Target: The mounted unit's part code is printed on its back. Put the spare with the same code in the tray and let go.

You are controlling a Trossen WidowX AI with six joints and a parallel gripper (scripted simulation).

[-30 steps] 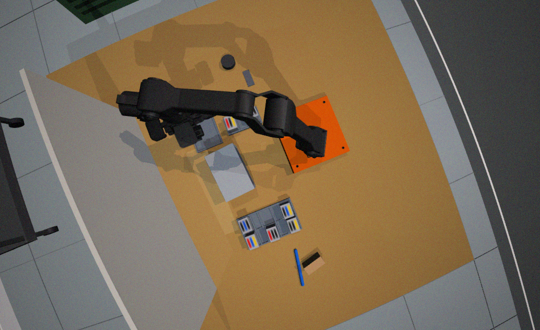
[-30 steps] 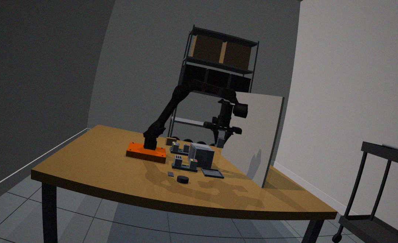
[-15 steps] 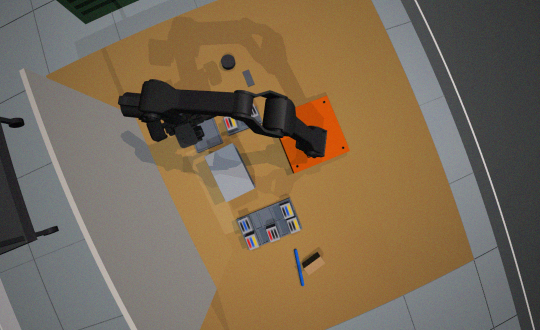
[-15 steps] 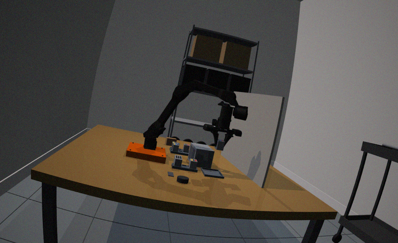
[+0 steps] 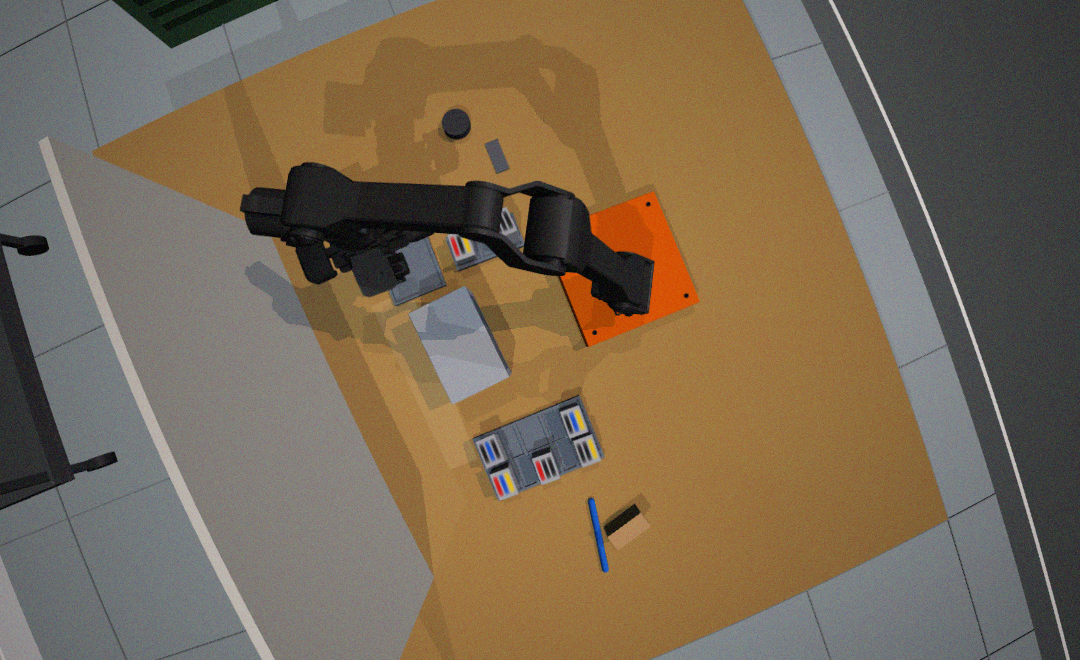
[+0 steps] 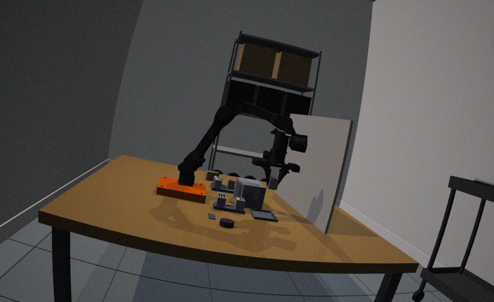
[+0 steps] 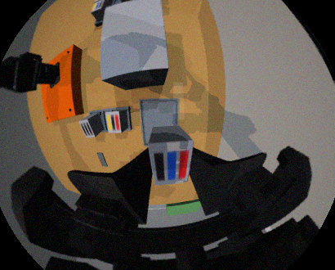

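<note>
The flat grey tray is 13 cm below my gripper tip and 1 cm behind it. The rest, counted from my gripper tip: grey spare: 2 cm above; then grey box: 19 cm to the left, 8 cm below, 3 cm behind; then dark plate: 24 cm behind, 13 cm below, 9 cm to the right.
</note>
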